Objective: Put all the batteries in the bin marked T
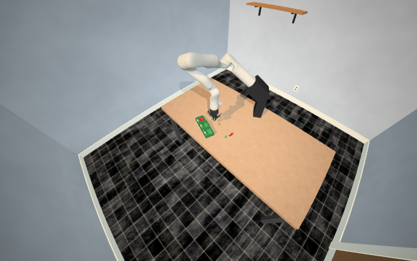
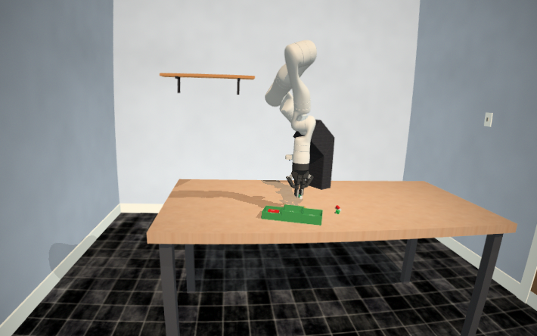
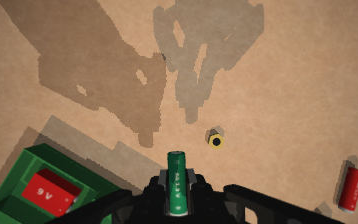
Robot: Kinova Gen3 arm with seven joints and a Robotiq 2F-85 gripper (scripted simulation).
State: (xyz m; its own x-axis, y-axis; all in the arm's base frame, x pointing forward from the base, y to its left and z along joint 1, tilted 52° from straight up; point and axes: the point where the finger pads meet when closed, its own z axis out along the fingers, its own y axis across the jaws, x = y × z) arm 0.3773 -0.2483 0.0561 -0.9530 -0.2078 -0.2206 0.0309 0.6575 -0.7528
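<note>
Now: hand 120 mm to the left of the red 9 V battery, 70 mm above it and 30 mm short of it. Round my hand: joined green bins (80 mm ahead, 70 mm to the right, 60 mm below); then small yellow nut (80 mm below, 50 mm to the left, 20 mm behind); then green cylindrical battery (20 mm below).
</note>
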